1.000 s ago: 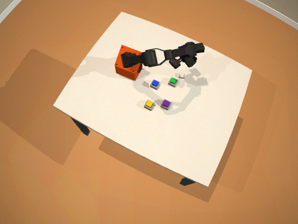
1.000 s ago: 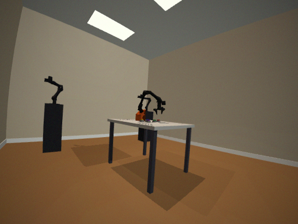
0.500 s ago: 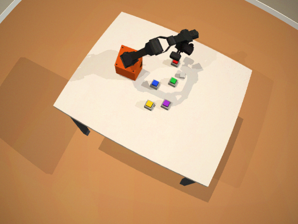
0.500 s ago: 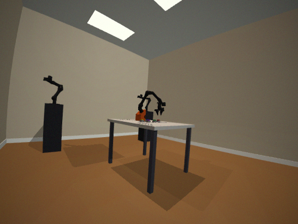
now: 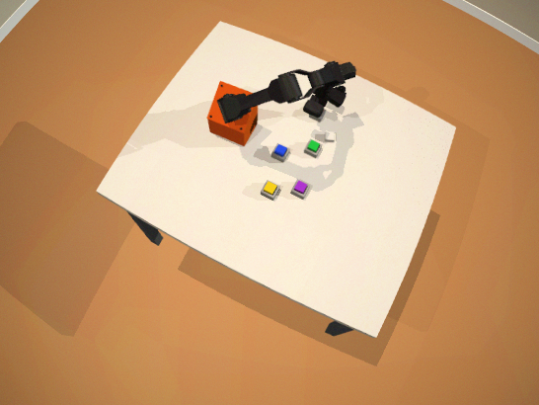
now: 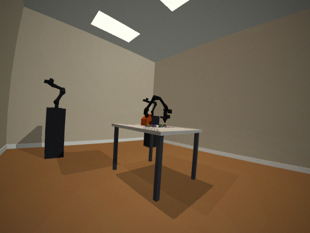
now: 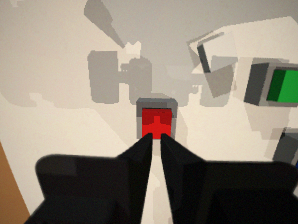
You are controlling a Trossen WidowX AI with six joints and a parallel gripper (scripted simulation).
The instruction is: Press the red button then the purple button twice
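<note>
My gripper tip is 3 cm above the red button. From my gripper tip the other things lie so: blue button (21 cm to the right, 4 cm behind, 3 cm below); small white block (8 cm ahead, 6 cm to the right, 6 cm below); green button (14 cm to the right, 5 cm ahead, 3 cm below).
</note>
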